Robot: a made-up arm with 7 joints. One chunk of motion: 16 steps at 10 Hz.
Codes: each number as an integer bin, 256 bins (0 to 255) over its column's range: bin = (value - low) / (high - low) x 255, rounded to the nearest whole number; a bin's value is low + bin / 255 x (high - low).
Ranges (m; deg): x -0.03..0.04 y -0.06..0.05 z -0.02..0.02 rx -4..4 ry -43..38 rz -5..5
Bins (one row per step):
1: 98 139 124 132 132 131
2: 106 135 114 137 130 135
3: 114 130 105 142 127 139
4: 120 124 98 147 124 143
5: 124 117 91 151 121 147
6: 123 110 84 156 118 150
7: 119 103 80 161 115 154
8: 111 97 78 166 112 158
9: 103 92 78 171 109 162
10: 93 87 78 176 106 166
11: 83 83 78 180 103 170
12: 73 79 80 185 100 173
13: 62 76 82 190 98 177
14: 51 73 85 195 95 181
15: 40 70 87 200 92 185
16: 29 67 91 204 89 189
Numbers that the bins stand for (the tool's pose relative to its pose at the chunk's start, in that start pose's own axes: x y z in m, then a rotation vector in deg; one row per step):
1: -0.0031 0.0000 -0.0005 0.14 -1.07 0.14
2: -0.0009 -0.0018 -0.0021 0.30 -1.71 0.29
3: 0.0013 -0.0039 -0.0035 0.45 -2.66 0.45
4: 0.0029 -0.0065 -0.0046 0.61 -3.61 0.61
5: 0.0040 -0.0095 -0.0057 0.74 -4.56 0.76
6: 0.0038 -0.0125 -0.0068 0.89 -5.52 0.88
7: 0.0027 -0.0156 -0.0075 1.05 -6.47 1.04
8: 0.0005 -0.0182 -0.0078 1.21 -7.42 1.20
9: -0.0017 -0.0203 -0.0078 1.36 -8.38 1.35
10: -0.0045 -0.0225 -0.0078 1.52 -9.33 1.51
11: -0.0072 -0.0242 -0.0078 1.65 -10.28 1.67
12: -0.0100 -0.0259 -0.0075 1.80 -11.24 1.78
13: -0.0130 -0.0272 -0.0071 1.96 -11.87 1.94
14: -0.0160 -0.0285 -0.0067 2.12 -12.82 2.10
15: -0.0190 -0.0298 -0.0064 2.27 -13.78 2.25
16: -0.0220 -0.0311 -0.0057 2.40 -14.73 2.41

